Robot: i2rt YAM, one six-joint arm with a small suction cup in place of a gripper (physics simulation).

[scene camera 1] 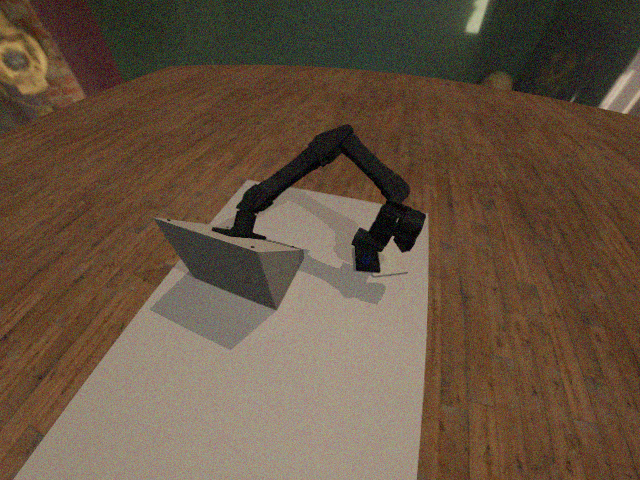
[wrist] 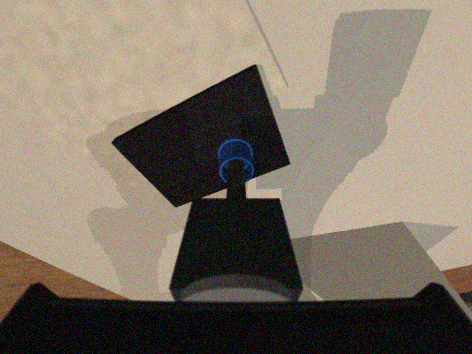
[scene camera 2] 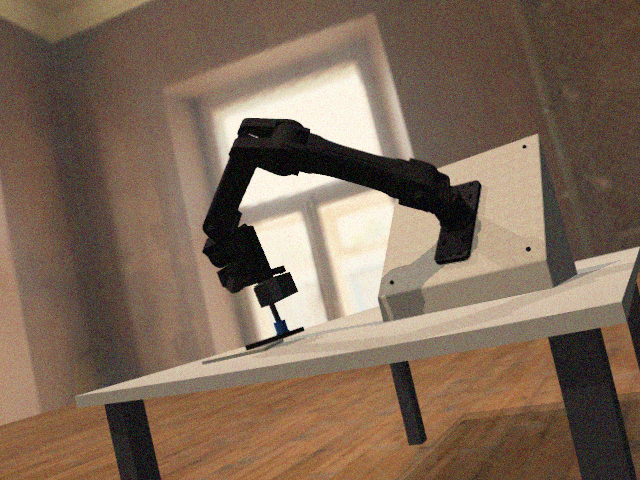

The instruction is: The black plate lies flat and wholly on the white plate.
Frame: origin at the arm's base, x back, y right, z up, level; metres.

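Seen in the pictures: hand, tool point: (scene camera 1: 364,262) (wrist: 236,147); arm's base, link origin: (scene camera 1: 241,235) (scene camera 2: 459,222).
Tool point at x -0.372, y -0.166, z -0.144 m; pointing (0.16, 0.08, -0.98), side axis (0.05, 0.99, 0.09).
Observation:
Offsets run from my tool point to a thing's top centre. Level surfaces: height alone.
The black plate @[dx -0.002, dy -0.026, dz +0.013 m] (wrist: 179,152) (scene camera 2: 264,342) is a thin dark square. My suction cup (wrist: 235,151) (scene camera 2: 280,327) (scene camera 1: 366,260) presses on its top, right of its middle, and holds it a little above the table, slightly tilted, with its shadow offset below it. The white plate @[dx -0.058, dy -0.067, dz -0.005 m] (wrist: 76,57) (scene camera 2: 227,356) is a very thin pale sheet lying flat on the table; its edge shows as a fine line in scene camera 1 (scene camera 1: 390,273). The black plate hangs over the white plate's near part, close to its edge. In scene camera 1 the wrist hides the black plate.
The arm is bolted to a grey wedge-shaped mount (scene camera 1: 232,263) (scene camera 2: 516,207) (wrist: 362,258) on the white table @[dz -0.011 m] (scene camera 1: 258,387) (scene camera 2: 465,330). The table's right edge lies close beside the wrist. Wooden floor surrounds the table.

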